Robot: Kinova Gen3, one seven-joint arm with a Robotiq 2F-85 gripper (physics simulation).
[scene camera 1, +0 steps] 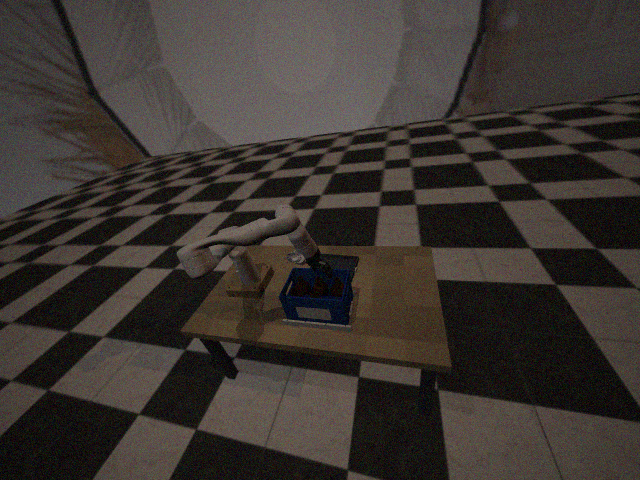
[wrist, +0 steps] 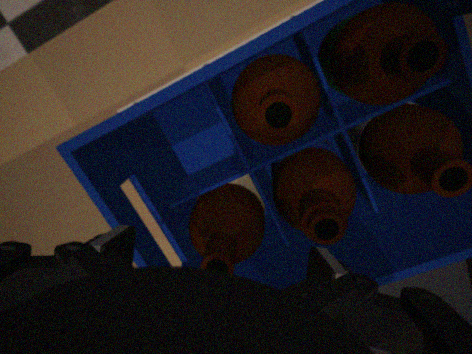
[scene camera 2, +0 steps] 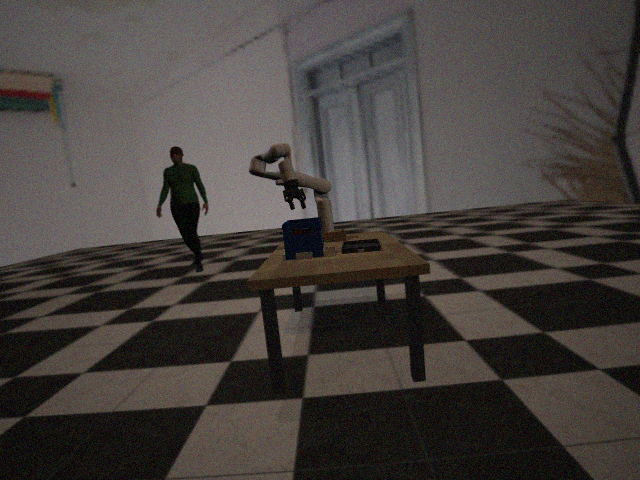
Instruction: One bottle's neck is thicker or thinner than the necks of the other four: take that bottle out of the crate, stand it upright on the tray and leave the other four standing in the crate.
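Pixels of known places: gripper, fingertip midpoint: (scene camera 1: 322,273) (wrist: 220,255) (scene camera 2: 298,209); arm's base, origin of the base link: (scene camera 1: 252,279) (scene camera 2: 327,231).
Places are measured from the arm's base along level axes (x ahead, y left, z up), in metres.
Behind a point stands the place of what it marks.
The blue crate (scene camera 1: 338,308) @[x 0.478, y -0.307, z 0.072 m] (scene camera 2: 302,241) @[x 0.516, y -0.221, z 0.025 m] (wrist: 175,90) @[x 0.411, y -0.290, z 0.117 m] stands on the table. Several brown bottles stand in its compartments in the wrist view: one (wrist: 276,95) @[x 0.365, y -0.249, z 0.104 m] at the upper middle, one (wrist: 370,60) @[x 0.302, y -0.225, z 0.068 m] at the upper right, one (wrist: 407,150) @[x 0.312, y -0.153, z 0.068 m] at the right, one (wrist: 315,190) @[x 0.384, y -0.167, z 0.072 m] at the centre and one (wrist: 227,220) @[x 0.461, y -0.184, z 0.065 m] at the lower left. The last one's mouth is partly hidden by the gripper. I cannot tell which neck differs. My gripper (scene camera 1: 327,272) @[x 0.428, y -0.211, z 0.180 m] (scene camera 2: 298,206) @[x 0.428, y -0.211, z 0.180 m] (wrist: 220,255) @[x 0.428, y -0.211, z 0.180 m] is open and empty, above the crate. The dark tray (scene camera 1: 347,262) @[x 0.516, y 0.128, z -0.053 m] (scene camera 2: 356,250) @[x 0.549, y 0.036, z -0.048 m] lies beside the crate.
A light flat strip shows under the crate's front edge. The crate's upper left compartment (wrist: 200,145) @[x 0.474, y -0.239, z -0.050 m] holds no bottle. The arm's base stands on a wooden block (scene camera 1: 240,292) @[x -0.051, y -0.073, z -0.019 m] on the table (scene camera 1: 398,310) @[x 0.727, y -0.231, z -0.058 m] (scene camera 2: 372,267) @[x 0.924, y -0.004, z -0.058 m]. A person in green (scene camera 2: 181,186) is on the floor behind.
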